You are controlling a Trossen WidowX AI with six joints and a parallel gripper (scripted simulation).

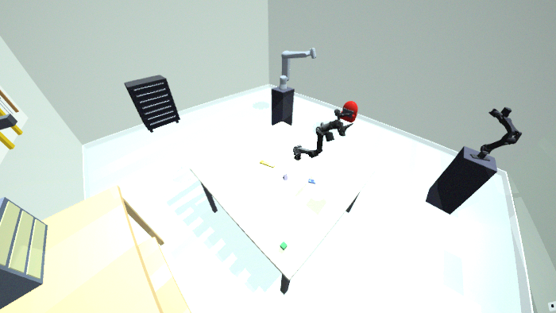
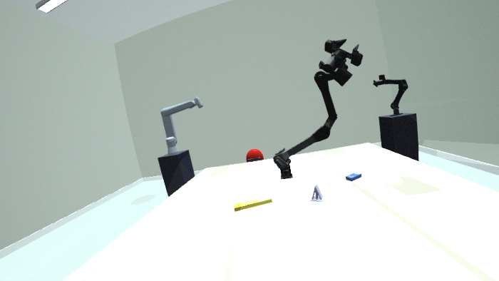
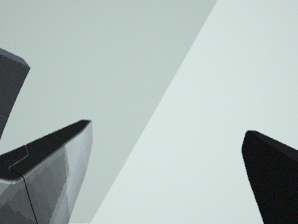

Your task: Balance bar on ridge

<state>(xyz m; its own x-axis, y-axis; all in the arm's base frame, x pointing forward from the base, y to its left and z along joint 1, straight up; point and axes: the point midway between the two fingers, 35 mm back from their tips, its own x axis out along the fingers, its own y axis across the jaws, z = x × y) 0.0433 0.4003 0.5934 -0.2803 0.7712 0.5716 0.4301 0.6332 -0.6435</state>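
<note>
My gripper tip is now 250 mm short of the yellow bar, 570 mm to the left of it and 600 mm above it. From my gripper tip the other things lie so: green cube (710 mm ahead, 70 mm to the left, 600 mm below); small blue block (130 mm ahead, 130 mm to the right, 600 mm below).
</note>
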